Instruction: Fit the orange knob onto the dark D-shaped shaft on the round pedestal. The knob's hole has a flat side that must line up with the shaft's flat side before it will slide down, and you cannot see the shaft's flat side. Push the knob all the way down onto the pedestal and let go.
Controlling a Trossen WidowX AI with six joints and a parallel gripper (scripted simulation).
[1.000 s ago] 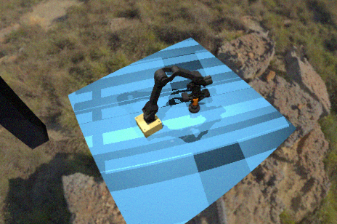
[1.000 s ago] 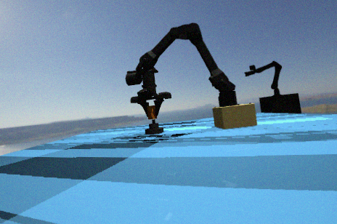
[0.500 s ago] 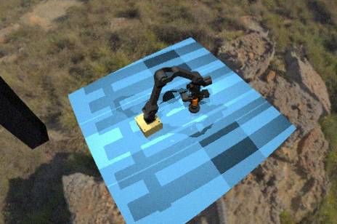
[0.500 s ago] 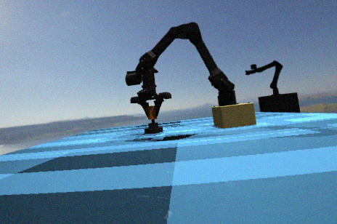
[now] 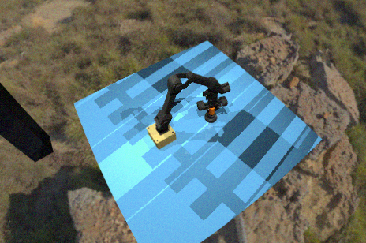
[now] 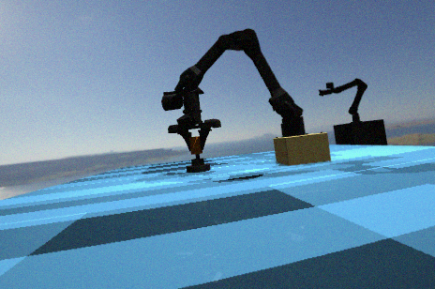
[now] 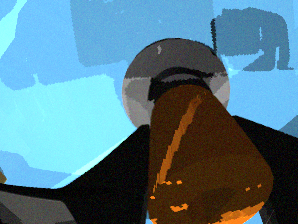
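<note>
Right now my gripper tip is 2 cm below the orange knob. Also, from my gripper tip: pedestal: 4 cm below.
</note>
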